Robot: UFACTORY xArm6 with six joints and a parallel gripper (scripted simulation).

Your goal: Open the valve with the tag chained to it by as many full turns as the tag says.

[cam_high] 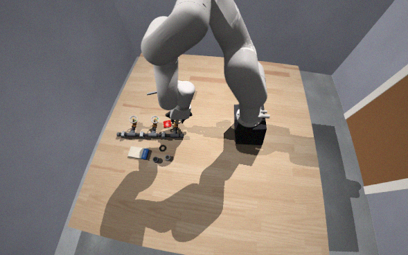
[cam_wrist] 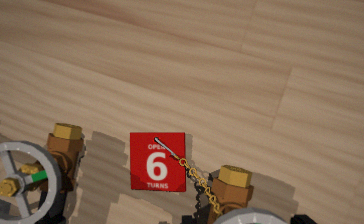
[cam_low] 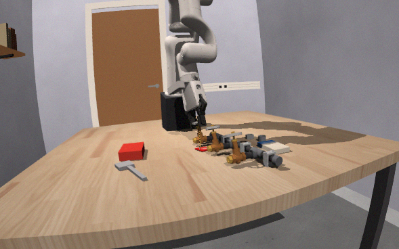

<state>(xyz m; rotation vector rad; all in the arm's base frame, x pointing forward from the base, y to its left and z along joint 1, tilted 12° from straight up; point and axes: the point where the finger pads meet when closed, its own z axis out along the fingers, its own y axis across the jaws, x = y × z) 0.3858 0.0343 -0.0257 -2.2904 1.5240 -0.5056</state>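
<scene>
Right now my hand is 8 cm short of the red tag, 1 cm to the left of it and 8 cm above it. The rest, counted from my hand: grey hammer-like tool 21 cm ahead, 24 cm to the right, 8 cm below; grey box 19 cm ahead, 21 cm to the left, 7 cm below; red box 5 cm ahead, 25 cm to the right, 7 cm below.
</scene>
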